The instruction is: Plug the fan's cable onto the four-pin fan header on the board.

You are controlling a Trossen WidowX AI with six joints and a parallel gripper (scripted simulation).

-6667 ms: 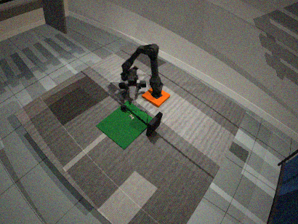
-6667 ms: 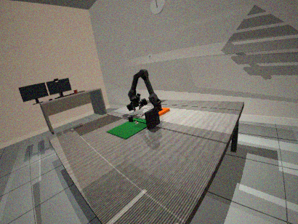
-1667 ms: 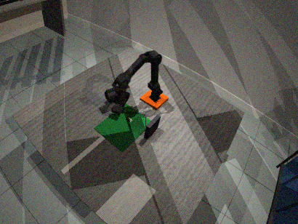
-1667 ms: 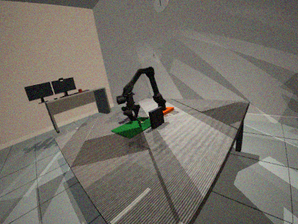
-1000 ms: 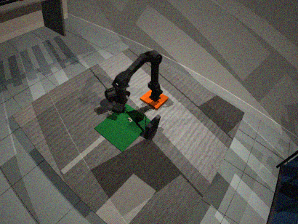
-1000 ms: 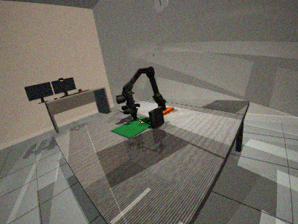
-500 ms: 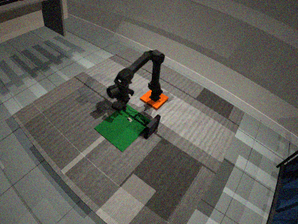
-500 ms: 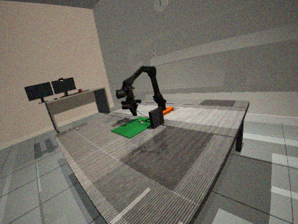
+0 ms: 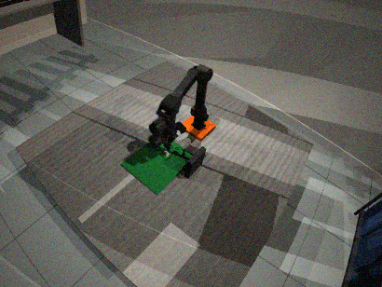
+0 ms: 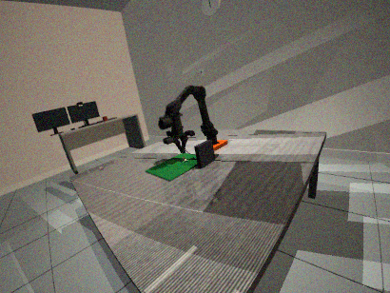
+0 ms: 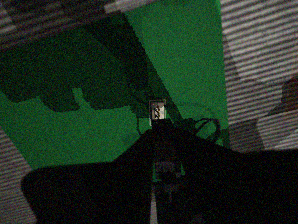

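Now: the dark plug 1 cm to the left of my gripper tip and 1 cm above it. Also, from my gripper tip: pale four-pin header 6 cm below; then green board 8 cm below, 6 cm ahead, 1 cm to the left; then dark fan 15 cm to the left, 4 cm behind.
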